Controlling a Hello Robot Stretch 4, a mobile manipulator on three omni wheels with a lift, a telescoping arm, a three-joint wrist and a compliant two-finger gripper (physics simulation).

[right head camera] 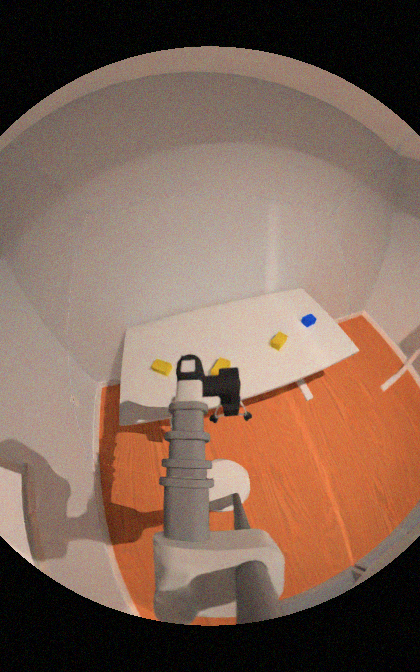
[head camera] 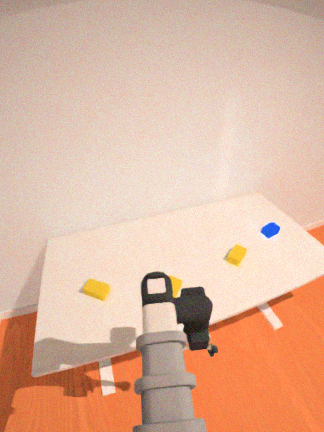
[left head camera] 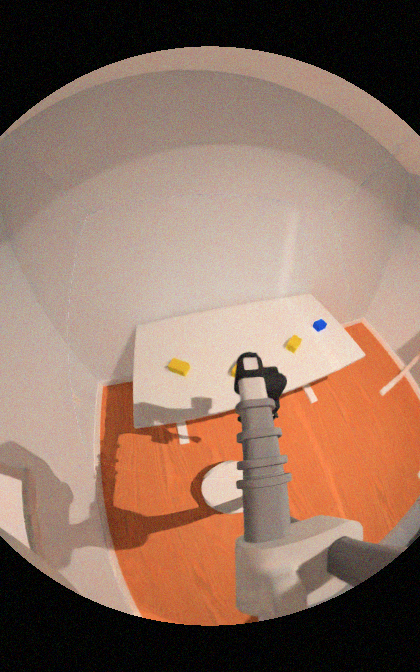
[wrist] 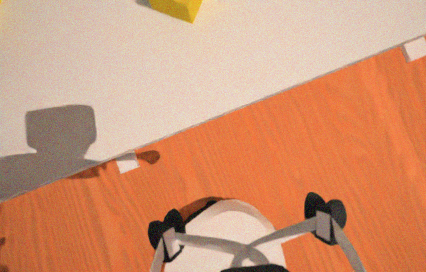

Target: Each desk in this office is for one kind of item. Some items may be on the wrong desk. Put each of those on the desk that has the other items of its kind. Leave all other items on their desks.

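Frame: origin at the robot's base, x left, y back, z up, level; metres.
Seen in the pictures: gripper, fingertip midpoint: (head camera: 191, 355) (wrist: 243, 216).
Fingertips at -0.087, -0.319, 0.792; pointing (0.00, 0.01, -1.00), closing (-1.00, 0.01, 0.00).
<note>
A point is followed by its place in that frame, as x, y, z.
A blue block (head camera: 270, 230) {-0.670, -0.909, 0.738} (left head camera: 319, 325) (right head camera: 309, 320) lies near the right end of the white desk (head camera: 150, 240) {0.017, -0.973, 0.693} (left head camera: 200, 330) (right head camera: 200, 330) (wrist: 225, 65) {-0.094, -0.501, 0.693}. A yellow block (head camera: 236, 255) {-0.404, -0.758, 0.738} (left head camera: 294, 343) (right head camera: 279, 341) lies to its left. Another yellow block (head camera: 175, 285) {-0.079, -0.628, 0.738} (left head camera: 234, 370) (right head camera: 220, 366) is near the middle, partly hidden by the wrist in the head views. A third yellow block (head camera: 96, 289) {0.269, -0.641, 0.738} (left head camera: 179, 367) (right head camera: 162, 367) lies at the left. Part of a yellow block (wrist: 177, 7) {-0.044, -0.576, 0.724} shows in the wrist view. My gripper (right head camera: 231, 416) (wrist: 243, 216) {-0.087, -0.319, 0.792} is open and empty, beyond the desk's front edge, over the floor.
My arm (head camera: 165, 370) {-0.003, -0.179, 1.205} (left head camera: 262, 465) (right head camera: 187, 465) extends toward the desk. The round white base (left head camera: 222, 487) (right head camera: 230, 482) (wrist: 225, 225) {-0.024, -0.149, 0.186} is on the orange floor (head camera: 260, 380) {-0.590, -0.338, -0.027} (left head camera: 340, 450) (right head camera: 300, 475) (wrist: 300, 150) {-0.354, -0.349, -0.027}. A wall (head camera: 150, 125) {-0.035, -1.234, 1.260} (left head camera: 200, 240) (right head camera: 190, 240) stands behind the desk.
</note>
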